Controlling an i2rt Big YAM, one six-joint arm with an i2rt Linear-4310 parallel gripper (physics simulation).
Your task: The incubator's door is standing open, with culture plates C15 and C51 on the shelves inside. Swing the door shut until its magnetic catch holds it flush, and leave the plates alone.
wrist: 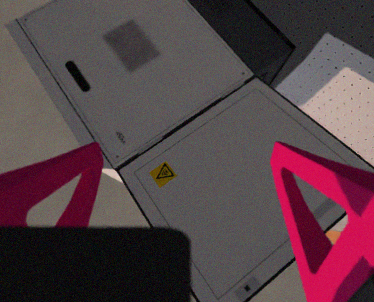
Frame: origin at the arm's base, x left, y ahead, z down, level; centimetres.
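Seen in the pictures: gripper, fingertip midpoint: (186, 151).
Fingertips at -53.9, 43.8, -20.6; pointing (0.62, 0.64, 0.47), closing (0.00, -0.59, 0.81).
Observation:
Pixels of each thing's top centre, then the offset from my fingertips to it, as dx, dy, dz. Level surfaces: height alone.
- lower panel, middle of its top: (158, 238) +31.9, -2.4, -7.9
- dark box-like side, middle of its top: (195, 8) +35.0, +37.7, +30.4
- perforated board, its level: dz +43.7
Two grey incubator panels meet at a dark seam that slants across the wrist view. The lower panel (220, 200) has a yellow warning sticker, an inset outline and a small fitting with a black square at its bottom edge. The upper panel (175, 70) has a black slot and a darker square. I cannot tell for sure which panel is the door, or how far it stands open. Culture plates C15 and C51 do not show. My gripper (186, 151) is open and empty. Its pink fingertips overlap the left and right sides of the lower panel in view; their distance from it is unclear.
A dark box-like side (255, 35) shows beside the upper panel. A perforated board (345, 100) lies at the right, partly in shadow. A pale surface (30, 110) is at the left. A black block (90, 265) covers the lower left corner.

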